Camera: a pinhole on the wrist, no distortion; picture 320 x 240 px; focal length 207.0 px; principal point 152.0 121.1 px. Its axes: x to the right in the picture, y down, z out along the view. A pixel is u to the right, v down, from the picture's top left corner.
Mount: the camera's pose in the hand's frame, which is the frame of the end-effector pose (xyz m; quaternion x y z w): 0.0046 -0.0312 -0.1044 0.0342 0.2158 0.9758 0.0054
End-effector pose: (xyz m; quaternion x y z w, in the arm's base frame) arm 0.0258 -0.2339 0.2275 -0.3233 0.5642 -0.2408 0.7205
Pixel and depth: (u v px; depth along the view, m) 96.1 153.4 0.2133
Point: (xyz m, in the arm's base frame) 0.1401 -0.2513 0.1723
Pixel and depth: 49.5 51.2 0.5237
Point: 0.3629 -0.1611 -0.1790
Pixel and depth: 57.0 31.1 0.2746
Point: 0.1421 -0.1953 0.0032
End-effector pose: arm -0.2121 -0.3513 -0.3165 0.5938 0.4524 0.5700 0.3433
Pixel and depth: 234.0 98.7 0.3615
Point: 0.0306 -0.4902 -0.2350
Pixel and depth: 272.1 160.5 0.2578
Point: -0.0422 -0.4647 -0.3473
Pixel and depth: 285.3 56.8 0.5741
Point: 0.2218 -0.7495 -0.1251
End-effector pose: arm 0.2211 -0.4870 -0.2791 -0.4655 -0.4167 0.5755 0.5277
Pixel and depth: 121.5 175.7 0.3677
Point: -0.0463 -0.4031 -0.2622
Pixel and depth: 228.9 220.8 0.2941
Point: 0.0064 -0.5643 -0.1888
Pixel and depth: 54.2 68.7 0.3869
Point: -0.0161 -0.2931 -0.4669
